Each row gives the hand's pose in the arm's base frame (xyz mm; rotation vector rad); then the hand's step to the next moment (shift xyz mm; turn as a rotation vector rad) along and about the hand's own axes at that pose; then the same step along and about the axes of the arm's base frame.
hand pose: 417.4 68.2 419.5 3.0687 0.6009 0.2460
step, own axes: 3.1 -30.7 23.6 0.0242 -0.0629 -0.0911
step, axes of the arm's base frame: -5.0 30.2 -23.9 -0.0155 0.0651 0.0915
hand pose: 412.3 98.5 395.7 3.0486 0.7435 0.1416
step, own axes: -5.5 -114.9 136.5 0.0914 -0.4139 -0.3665
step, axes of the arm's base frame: -45.7 102.4 -138.9 -0.1415 0.4019 0.3640
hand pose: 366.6 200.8 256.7 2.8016 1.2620 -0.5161
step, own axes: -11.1 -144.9 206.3 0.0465 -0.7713 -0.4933
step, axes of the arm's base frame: -172.3 56.8 -175.4 -0.3946 0.6293 0.5373
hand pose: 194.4 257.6 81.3 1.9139 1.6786 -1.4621
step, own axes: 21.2 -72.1 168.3 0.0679 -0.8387 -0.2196
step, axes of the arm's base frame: -151.9 -79.9 -67.2 -0.5980 0.4746 0.4165
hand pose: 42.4 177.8 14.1 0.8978 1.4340 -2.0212
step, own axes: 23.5 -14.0 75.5 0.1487 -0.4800 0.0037
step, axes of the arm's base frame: -42.6 -67.6 8.1 -0.4437 0.1465 0.1850
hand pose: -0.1 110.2 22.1 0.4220 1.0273 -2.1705
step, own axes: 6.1 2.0 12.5 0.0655 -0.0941 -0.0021
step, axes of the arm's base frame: -2.9 -13.3 3.5 -0.1128 0.0146 0.0147
